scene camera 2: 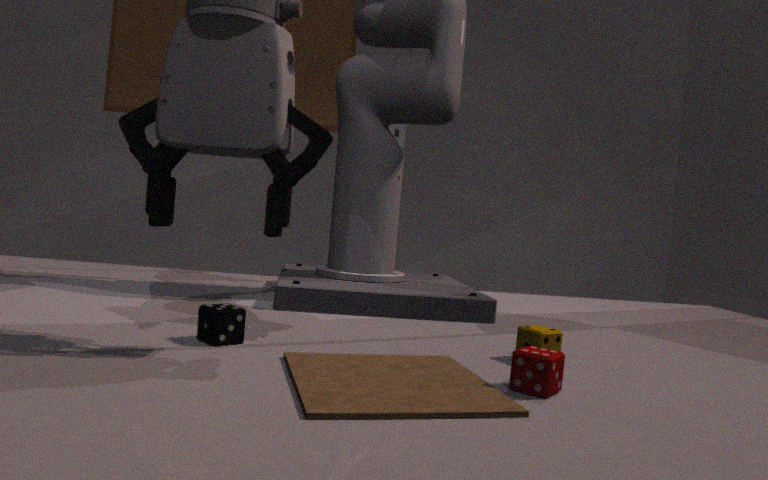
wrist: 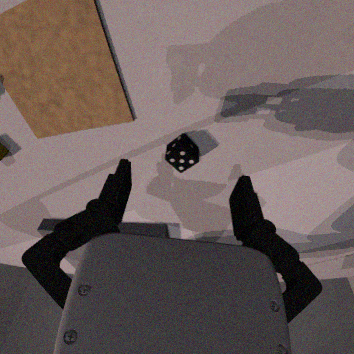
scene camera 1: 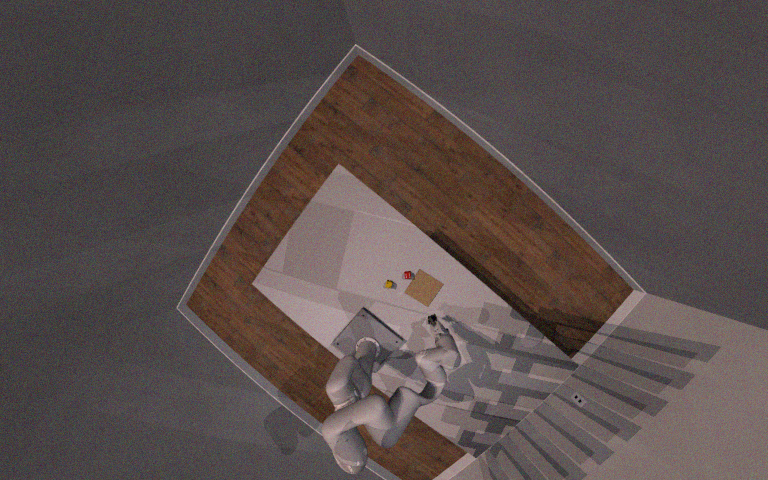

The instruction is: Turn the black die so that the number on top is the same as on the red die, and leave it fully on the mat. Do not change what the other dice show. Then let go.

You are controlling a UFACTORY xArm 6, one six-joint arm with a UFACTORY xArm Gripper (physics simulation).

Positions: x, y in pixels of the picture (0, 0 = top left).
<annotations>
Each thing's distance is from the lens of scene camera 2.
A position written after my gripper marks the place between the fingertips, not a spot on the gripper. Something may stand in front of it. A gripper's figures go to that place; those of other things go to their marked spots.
my gripper (scene camera 2: 216, 231): 47 cm
tan mat (scene camera 2: 330, 386): 39 cm
black die (scene camera 2: 218, 324): 50 cm
The marked spots on the black die and the tan mat are 14 cm apart.
</annotations>
